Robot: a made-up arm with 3 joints. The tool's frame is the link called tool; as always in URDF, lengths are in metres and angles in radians.
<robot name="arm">
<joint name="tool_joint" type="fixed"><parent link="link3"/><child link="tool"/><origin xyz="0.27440 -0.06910 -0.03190" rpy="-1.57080 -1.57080 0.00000"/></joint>
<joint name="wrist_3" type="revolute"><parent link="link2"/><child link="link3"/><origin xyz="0.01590 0.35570 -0.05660" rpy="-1.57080 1.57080 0.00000"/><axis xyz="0 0 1"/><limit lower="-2.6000" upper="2.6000" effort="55" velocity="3.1"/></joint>
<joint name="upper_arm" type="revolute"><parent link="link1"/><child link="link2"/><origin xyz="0.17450 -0.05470 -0.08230" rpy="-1.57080 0.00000 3.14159"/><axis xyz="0 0 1"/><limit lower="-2.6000" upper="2.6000" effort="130" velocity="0.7"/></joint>
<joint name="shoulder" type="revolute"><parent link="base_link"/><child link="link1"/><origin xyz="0.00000 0.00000 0.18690" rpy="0.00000 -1.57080 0.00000"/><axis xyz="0 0 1"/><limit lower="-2.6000" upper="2.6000" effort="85" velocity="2.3"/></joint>
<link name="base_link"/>
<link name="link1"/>
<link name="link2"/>
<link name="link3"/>
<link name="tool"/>
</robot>
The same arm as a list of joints. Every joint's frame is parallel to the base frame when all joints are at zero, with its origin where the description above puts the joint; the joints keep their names.
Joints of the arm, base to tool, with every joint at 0 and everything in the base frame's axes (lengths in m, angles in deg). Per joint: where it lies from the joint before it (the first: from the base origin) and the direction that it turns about. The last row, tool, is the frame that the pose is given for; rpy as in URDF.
shoulder: axis -x xyz 0 0 0.1869
upper_arm: axis -y xyz 0.0823 -0.0547 0.1745
wrist_3: axis +x xyz 0.3557 0.0566 -0.0159
tool: xyz -0.0319 0.2744 -0.0691 rpy 0 0 0
Joint limits (deg, base to tool): -148.97..148.97 -148.97..148.97 -148.97..148.97

